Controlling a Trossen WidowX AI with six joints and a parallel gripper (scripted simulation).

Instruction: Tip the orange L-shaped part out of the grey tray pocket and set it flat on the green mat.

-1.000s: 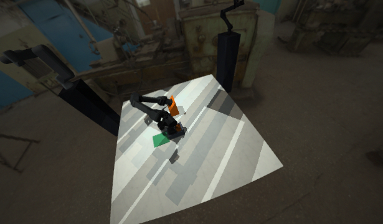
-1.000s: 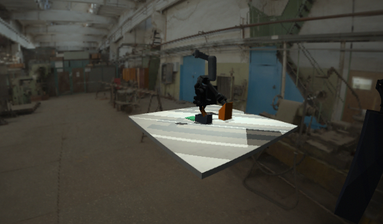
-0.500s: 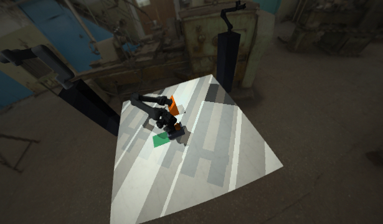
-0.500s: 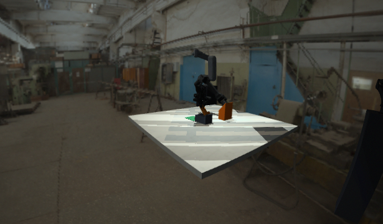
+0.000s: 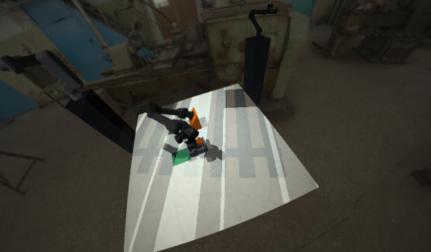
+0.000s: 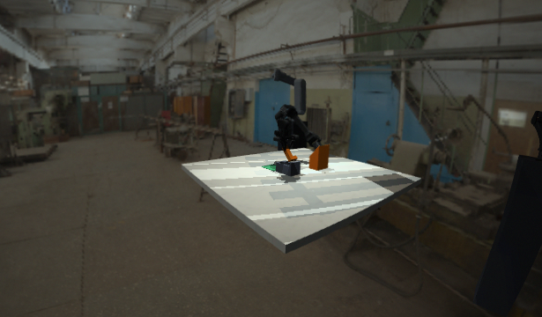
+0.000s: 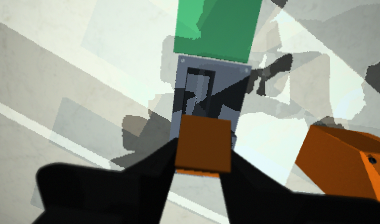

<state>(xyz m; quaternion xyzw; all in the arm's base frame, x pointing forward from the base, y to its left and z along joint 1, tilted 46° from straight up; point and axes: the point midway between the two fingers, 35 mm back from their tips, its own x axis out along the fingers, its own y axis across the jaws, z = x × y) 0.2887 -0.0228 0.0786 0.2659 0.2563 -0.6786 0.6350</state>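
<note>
The green mat is 170 mm below my gripper tip, 150 mm to the right of it and 20 mm behind it. Round my gripper tip: orange L-shaped part (30 mm to the left, 30 mm below, 10 mm behind).
</note>
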